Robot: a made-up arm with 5 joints. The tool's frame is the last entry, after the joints.
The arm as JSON. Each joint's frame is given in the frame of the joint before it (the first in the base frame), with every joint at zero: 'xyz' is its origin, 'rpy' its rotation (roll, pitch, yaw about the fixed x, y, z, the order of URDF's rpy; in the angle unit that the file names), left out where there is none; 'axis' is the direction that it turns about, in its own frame. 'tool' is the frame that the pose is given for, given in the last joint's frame.
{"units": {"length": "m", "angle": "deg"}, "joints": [
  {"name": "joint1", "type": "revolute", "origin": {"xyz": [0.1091, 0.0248, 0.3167], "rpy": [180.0, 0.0, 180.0]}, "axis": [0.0, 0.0, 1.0]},
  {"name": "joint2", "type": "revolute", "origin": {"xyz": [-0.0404, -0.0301, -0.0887], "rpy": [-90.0, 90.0, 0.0]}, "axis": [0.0, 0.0, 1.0]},
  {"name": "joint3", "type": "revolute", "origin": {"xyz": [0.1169, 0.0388, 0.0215]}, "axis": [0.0, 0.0, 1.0]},
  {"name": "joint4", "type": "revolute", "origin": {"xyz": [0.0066, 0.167, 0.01], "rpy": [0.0, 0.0, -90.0]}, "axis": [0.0, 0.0, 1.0]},
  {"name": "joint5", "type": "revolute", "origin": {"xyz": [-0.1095, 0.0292, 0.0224], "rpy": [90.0, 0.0, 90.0]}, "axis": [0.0, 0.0, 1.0]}
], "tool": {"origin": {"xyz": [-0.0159, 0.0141, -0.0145], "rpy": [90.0, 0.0, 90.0]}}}
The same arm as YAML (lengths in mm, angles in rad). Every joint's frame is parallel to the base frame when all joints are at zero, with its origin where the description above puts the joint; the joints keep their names.
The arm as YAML. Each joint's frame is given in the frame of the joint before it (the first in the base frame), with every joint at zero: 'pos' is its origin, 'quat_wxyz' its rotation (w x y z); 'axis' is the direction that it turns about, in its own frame. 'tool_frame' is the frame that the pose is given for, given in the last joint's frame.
length_unit: mm
angle_unit: rad
joints:
  - joint: joint1
    pos: [109.1, 24.8, 316.7]
    quat_wxyz: [1.0, 0.0, 0.0, 0.0]
    axis: [0.0, 0.0, -1.0]
  - joint: joint2
    pos: [40.4, -30.1, 88.7]
    quat_wxyz: [1.0, 0.0, 0.0, 0.0]
    axis: [0.0, 1.0, 0.0]
  - joint: joint3
    pos: [38.8, 21.5, 116.9]
    quat_wxyz: [1.0, 0.0, 0.0, 0.0]
    axis: [0.0, 1.0, 0.0]
  - joint: joint4
    pos: [167.0, 10.0, 6.6]
    quat_wxyz: [1.0, 0.0, 0.0, 0.0]
    axis: [0.0, 1.0, 0.0]
  - joint: joint5
    pos: [109.5, 22.4, 29.2]
    quat_wxyz: [1.0, 0.0, 0.0, 0.0]
    axis: [-1.0, 0.0, 0.0]
tool_frame:
  pos: [14.5, 14.1, -15.9]
  quat_wxyz: [0.707107, 0.0, 0.0, 0.707107]

